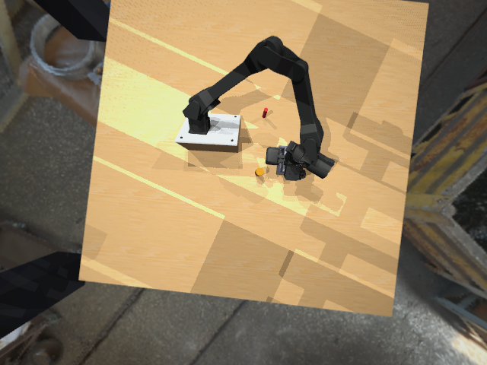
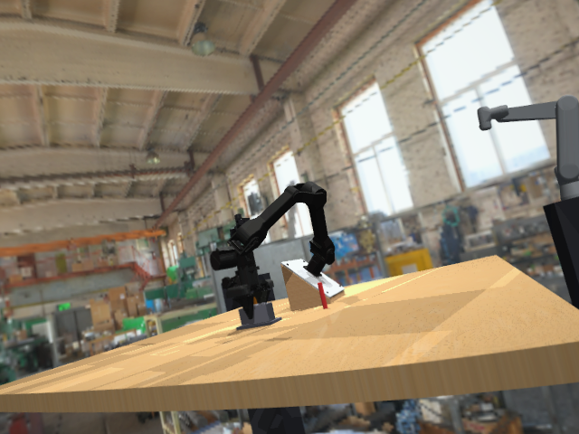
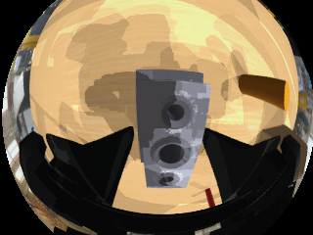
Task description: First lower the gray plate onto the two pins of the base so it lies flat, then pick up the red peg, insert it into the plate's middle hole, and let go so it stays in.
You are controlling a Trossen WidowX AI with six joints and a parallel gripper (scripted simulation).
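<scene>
Now: gripper tip 2 cm above the dark flat base. Also, from my gripper tip: red peg (17 cm to the left, 11 cm behind, 2 cm above); orange peg (11 cm behind, 6 cm to the right, 2 cm above); gray plate (2 cm above).
</scene>
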